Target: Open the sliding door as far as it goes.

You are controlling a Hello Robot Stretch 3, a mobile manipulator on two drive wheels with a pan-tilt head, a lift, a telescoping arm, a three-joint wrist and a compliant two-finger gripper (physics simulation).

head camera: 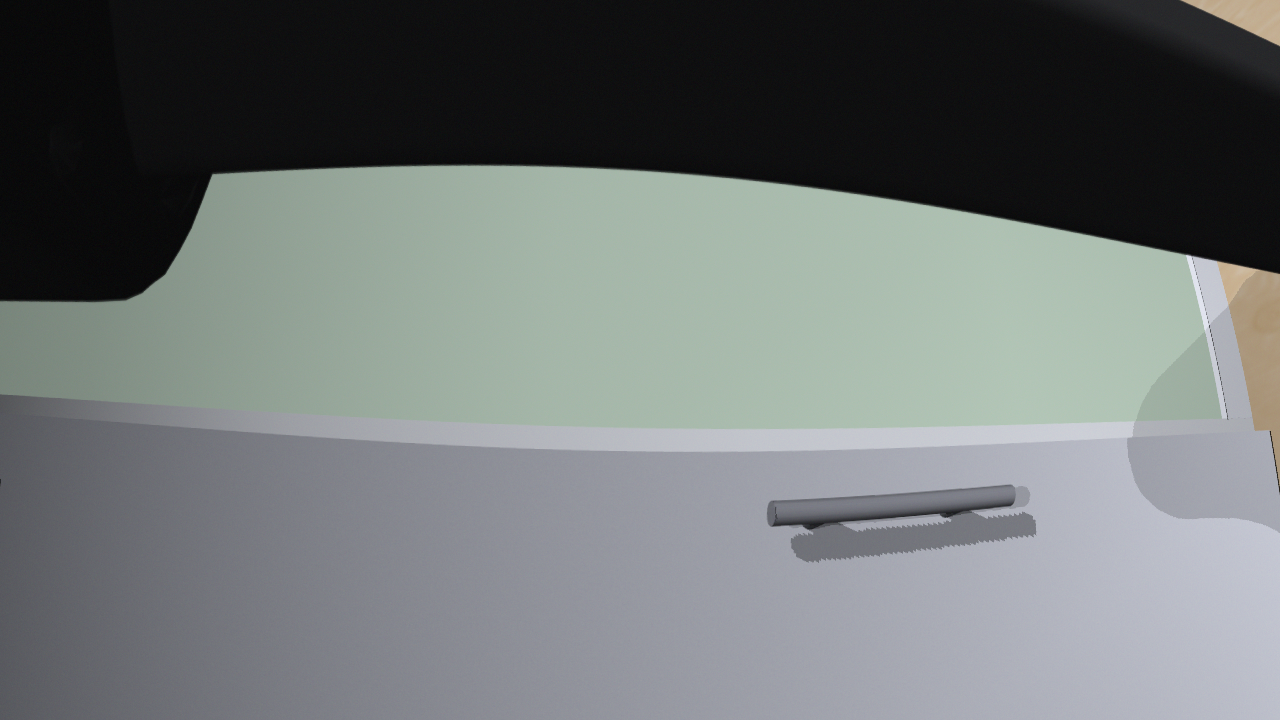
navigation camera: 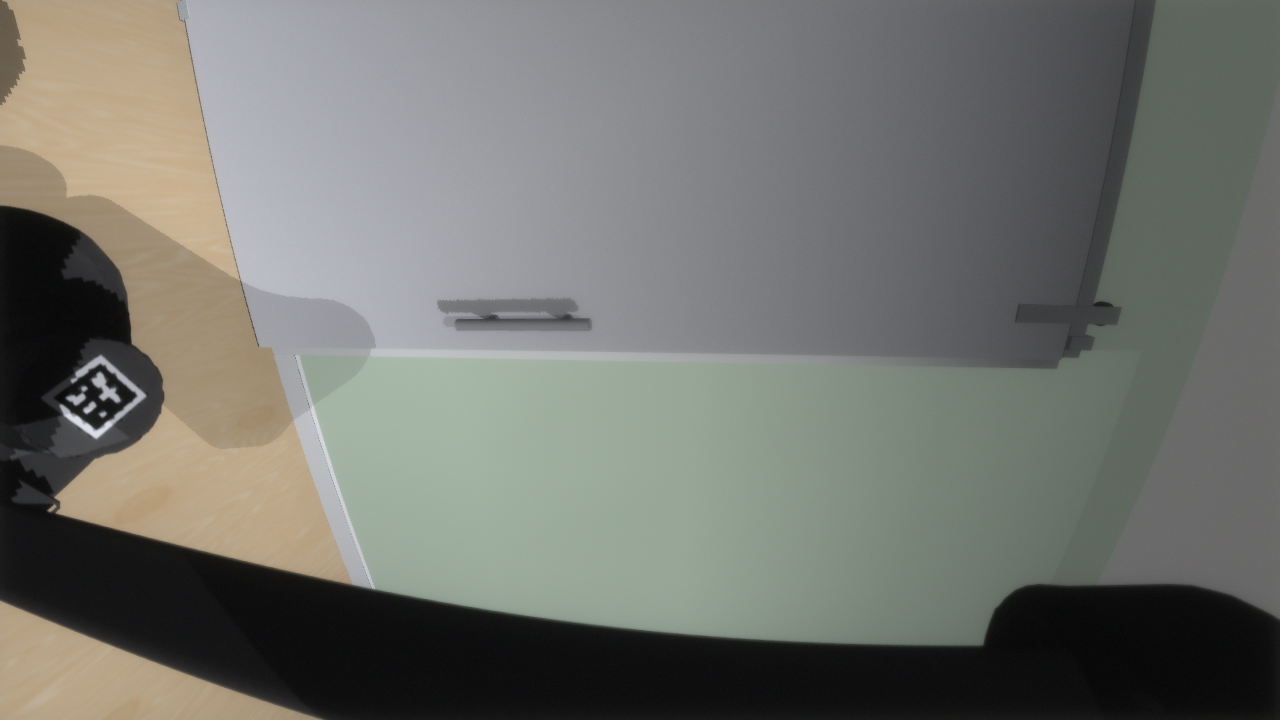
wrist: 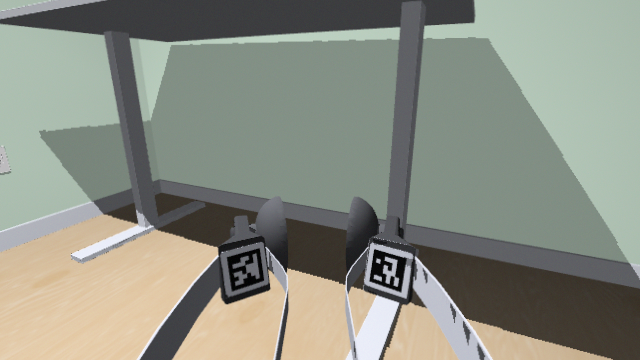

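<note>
The sliding door is a plain grey panel, seen sideways in the head view and the navigation view. Its bar handle is dark grey and sits near one long edge of the door, beside a pale strip and the green wall. A hanger bracket shows at the door's upper end in the navigation view. My gripper is open and empty in the wrist view, with a gap between its two rounded fingertips. It is away from the door, facing a table, and touches nothing there.
A table with grey legs stands before the green wall in the wrist view. A black part of the robot crosses the head and navigation views. The wooden floor runs along the door's lower end, with a white baseboard beside it.
</note>
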